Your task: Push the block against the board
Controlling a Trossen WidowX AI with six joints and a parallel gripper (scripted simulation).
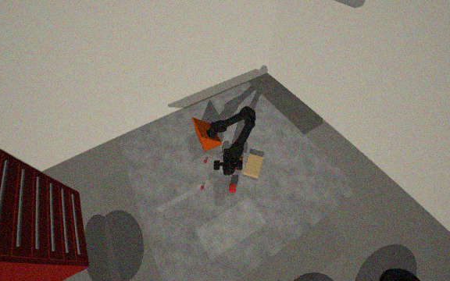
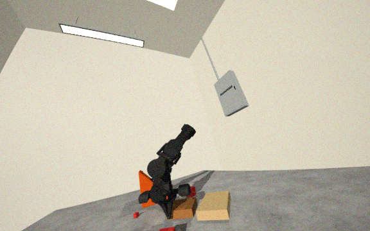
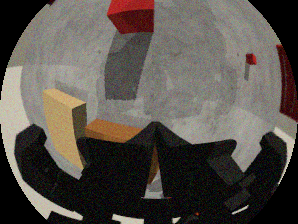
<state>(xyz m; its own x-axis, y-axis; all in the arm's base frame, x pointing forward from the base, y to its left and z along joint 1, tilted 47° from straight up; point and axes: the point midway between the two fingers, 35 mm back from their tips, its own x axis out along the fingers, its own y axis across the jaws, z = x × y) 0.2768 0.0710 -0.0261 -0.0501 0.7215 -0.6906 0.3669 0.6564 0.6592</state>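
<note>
Now: gripper tip 40 mm past the square block and 60 mm to the right of it. Also, from my gripper tip: tan board: 30 mm ahead, 170 mm to the left.
</note>
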